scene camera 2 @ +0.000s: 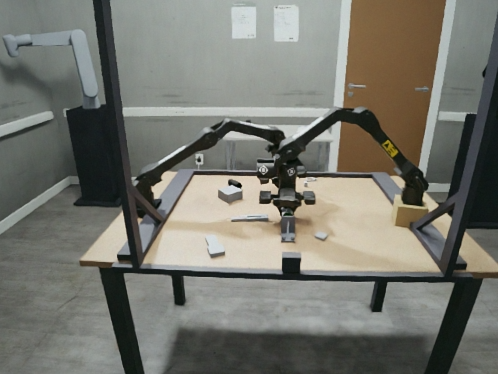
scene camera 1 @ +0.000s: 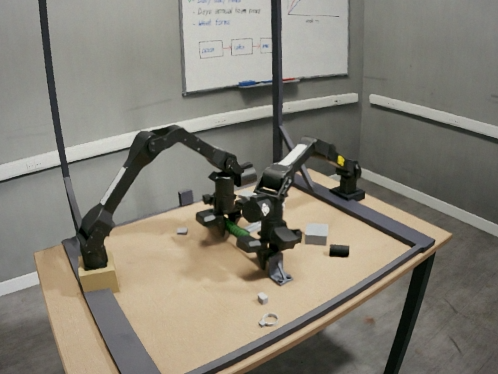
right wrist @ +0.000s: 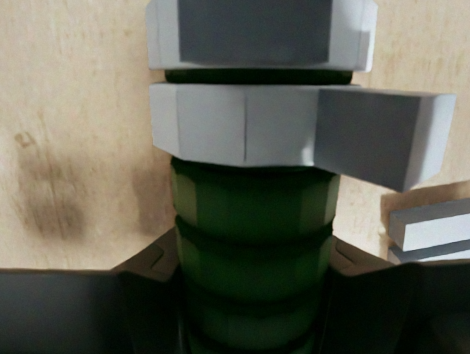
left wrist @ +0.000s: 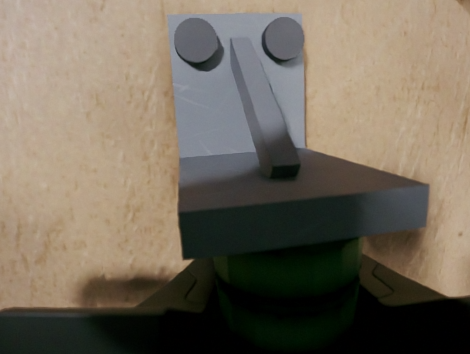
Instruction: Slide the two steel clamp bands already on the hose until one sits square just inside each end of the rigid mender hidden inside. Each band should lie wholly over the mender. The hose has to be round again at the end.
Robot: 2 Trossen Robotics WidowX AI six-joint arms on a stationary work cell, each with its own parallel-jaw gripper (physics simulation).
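The green ribbed hose [scene camera 1: 236, 229] [left wrist: 287, 272] [right wrist: 255, 210] lies between the grippers. My left gripper [scene camera 1: 264, 254] [left wrist: 270, 240] is shut on the hose close to a grey bracket [scene camera 1: 280, 274] [left wrist: 300, 220], one finger on each side. My right gripper [scene camera 2: 287, 202] [right wrist: 240, 219] is shut on the hose farther along. Two steel bands sit close together above its fingers in the right wrist view: the upper band [right wrist: 255, 32] is cut by the picture edge, the lower band [right wrist: 210, 125] has a housing sticking out to the right. The mender is hidden. A second bracket [scene camera 2: 288, 232] stands below the right gripper.
A grey block [scene camera 1: 316, 234] [scene camera 2: 230, 194] and a black cylinder [scene camera 1: 339, 250] lie to one side. A small cube [scene camera 1: 263, 298] and a loose ring clamp [scene camera 1: 262, 323] lie near the front edge. A long grey tool [scene camera 2: 250, 218] lies beside the hose. A small block [scene camera 1: 182, 231] [scene camera 2: 321, 235] lies opposite.
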